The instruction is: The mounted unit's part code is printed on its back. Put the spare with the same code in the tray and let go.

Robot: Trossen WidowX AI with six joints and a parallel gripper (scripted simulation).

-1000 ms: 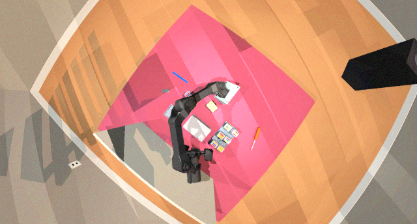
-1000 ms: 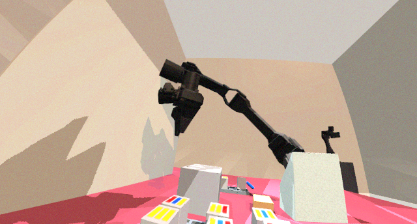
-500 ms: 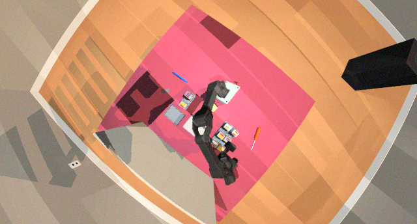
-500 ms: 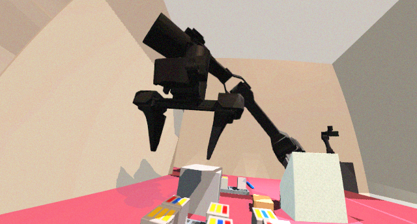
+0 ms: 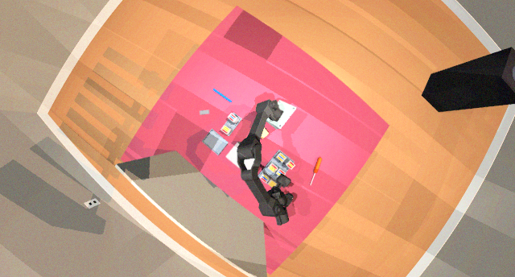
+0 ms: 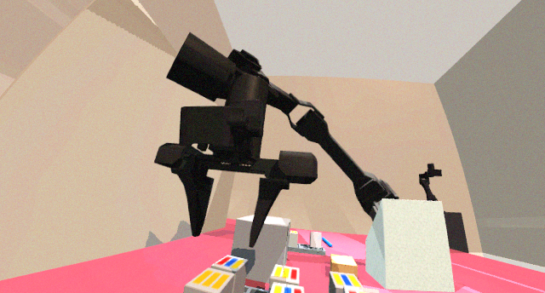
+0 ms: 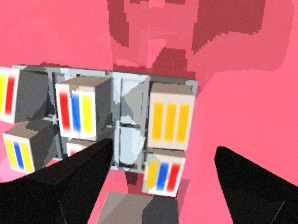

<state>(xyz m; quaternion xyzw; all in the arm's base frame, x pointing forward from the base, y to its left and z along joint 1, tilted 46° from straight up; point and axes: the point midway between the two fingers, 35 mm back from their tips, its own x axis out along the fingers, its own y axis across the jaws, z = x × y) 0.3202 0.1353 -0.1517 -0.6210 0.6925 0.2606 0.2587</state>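
Right now my gripper tip is 50 mm above the grey spare block. From my gripper tip the other things lie so: red-blue-red spare: 70 mm behind, 50 mm below; flat grey tray: 410 mm to the right, 90 mm below; white mounted unit: 30 mm behind, 210 mm to the right, 40 mm below.
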